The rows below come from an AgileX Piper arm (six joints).
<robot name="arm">
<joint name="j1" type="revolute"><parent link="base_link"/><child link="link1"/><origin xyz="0 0 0.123" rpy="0 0 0"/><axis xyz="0 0 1"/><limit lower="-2.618" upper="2.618"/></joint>
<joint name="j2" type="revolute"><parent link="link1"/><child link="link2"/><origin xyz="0 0 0" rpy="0 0 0"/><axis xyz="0 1 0"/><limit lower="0" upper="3.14"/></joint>
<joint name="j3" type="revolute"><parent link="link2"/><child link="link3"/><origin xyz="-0.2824 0 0.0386" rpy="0 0 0"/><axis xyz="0 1 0"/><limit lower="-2.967" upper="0"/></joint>
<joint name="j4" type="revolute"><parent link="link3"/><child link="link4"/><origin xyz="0.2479 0 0.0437" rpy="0 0 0"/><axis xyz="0.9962 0 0.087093"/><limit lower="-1.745" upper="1.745"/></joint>
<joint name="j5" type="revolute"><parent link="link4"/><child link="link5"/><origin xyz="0 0 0" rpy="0 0 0"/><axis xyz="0 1 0"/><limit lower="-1.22" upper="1.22"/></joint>
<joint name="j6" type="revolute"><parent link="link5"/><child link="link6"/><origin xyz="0.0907 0 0.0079" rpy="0 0 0"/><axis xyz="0.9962 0 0.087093"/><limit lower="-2.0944" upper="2.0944"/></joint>
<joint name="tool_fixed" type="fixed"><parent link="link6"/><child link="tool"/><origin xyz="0 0 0" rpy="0 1.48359 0"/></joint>
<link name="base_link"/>
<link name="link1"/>
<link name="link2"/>
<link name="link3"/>
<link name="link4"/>
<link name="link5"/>
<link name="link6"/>
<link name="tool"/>
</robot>
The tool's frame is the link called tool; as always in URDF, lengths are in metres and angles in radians.
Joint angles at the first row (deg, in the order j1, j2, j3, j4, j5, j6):
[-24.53 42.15 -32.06 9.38 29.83 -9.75]
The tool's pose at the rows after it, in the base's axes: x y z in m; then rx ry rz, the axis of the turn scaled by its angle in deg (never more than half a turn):
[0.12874 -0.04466 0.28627 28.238 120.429 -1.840]
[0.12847 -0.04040 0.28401 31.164 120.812 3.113]
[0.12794 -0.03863 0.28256 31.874 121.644 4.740]
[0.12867 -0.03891 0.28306 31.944 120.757 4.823]
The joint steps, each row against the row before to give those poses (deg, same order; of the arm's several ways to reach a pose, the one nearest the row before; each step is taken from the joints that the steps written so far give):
[0.00 -1.93 1.39 6.73 0.68 1.94]
[0.00 -0.08 0.22 3.80 1.79 0.61]
[0.00 0.00 0.05 1.02 1.24 0.11]
[0.00 0.00 0.14 0.61 -0.91 -0.32]

